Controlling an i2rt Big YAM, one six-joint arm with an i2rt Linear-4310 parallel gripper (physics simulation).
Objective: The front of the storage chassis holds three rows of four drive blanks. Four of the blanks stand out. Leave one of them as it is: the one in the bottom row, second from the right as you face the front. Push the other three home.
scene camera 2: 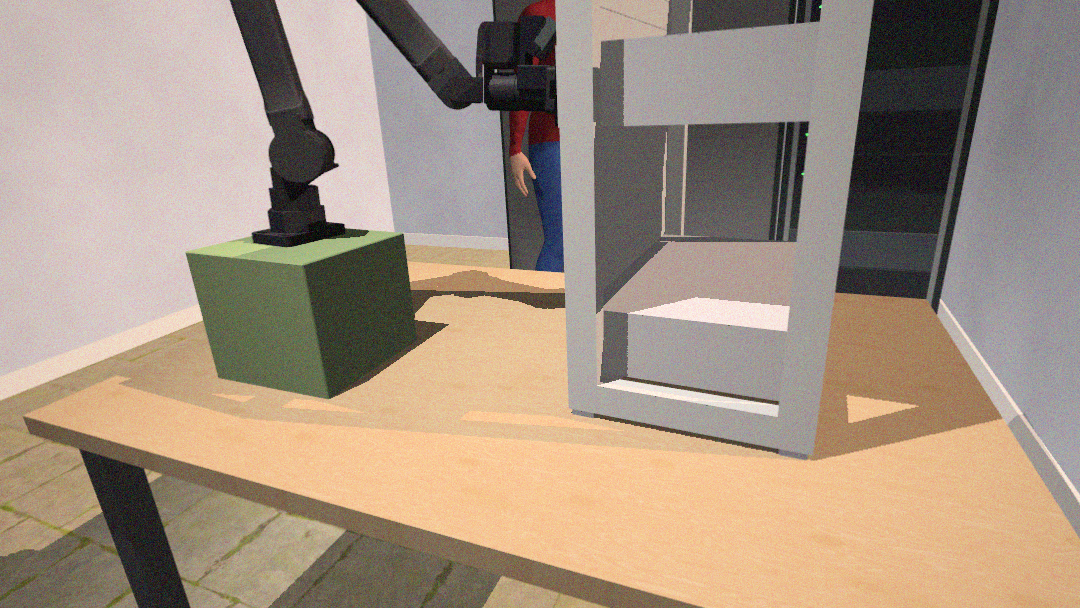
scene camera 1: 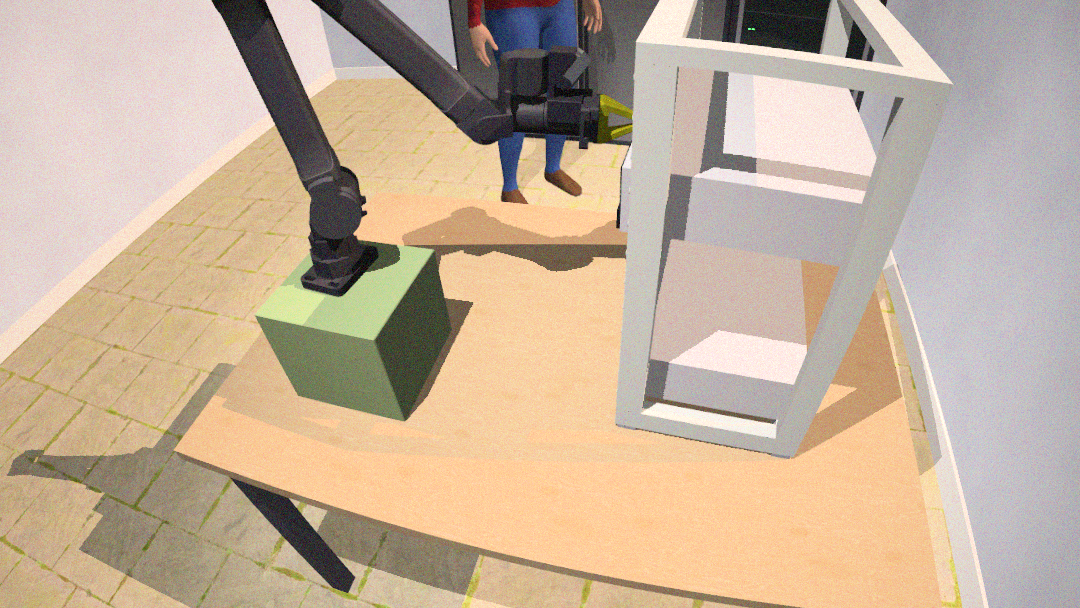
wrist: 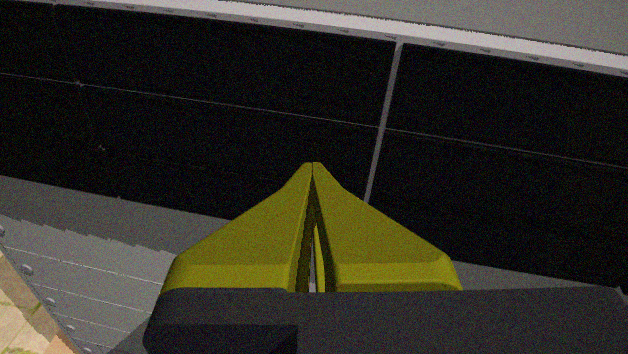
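The storage chassis is a pale box held in the upper part of an open frame. Its front faces the arm and shows in the wrist view as a face of black drive blanks with thin seams and a lighter upright divider, under a pale top lip. The face is too dark to tell which blanks stand out. My gripper is shut and empty. Its yellow tips meet over the black face, left of the divider; contact cannot be told. In scene camera 2 the fingers are hidden behind a frame post.
The pale frame stands on the wooden table, with a second pale box low inside it. The arm's base stands on a green block. A person stands behind the table.
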